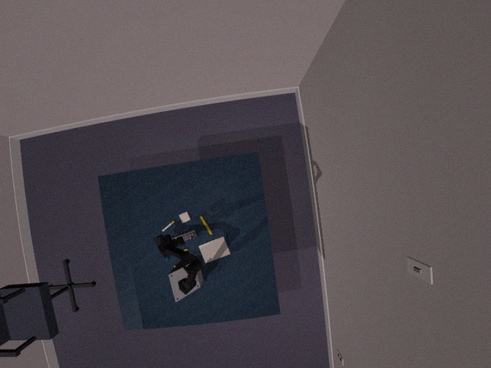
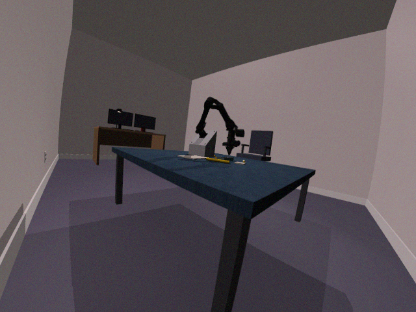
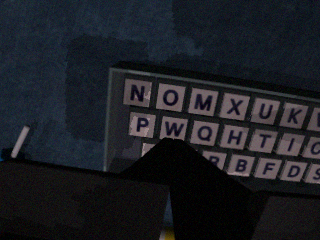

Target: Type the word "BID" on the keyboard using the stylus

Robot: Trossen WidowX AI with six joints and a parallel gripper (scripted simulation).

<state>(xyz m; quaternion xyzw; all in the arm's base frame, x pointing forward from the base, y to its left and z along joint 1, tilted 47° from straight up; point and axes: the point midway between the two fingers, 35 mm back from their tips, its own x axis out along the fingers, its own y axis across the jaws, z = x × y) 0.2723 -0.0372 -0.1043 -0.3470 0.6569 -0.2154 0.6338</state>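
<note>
Now: gripper tip 1 cm short of the I key, 7 cm to the left of it and 3 cm above it. Also, from my gripper tip: blue stylus: 7 cm behind, 10 cm to the left, 3 cm below; then grey stylus tip: 4 cm behind, 9 cm to the left, 3 cm below; then D key: 9 cm to the right, 3 cm below.
</note>
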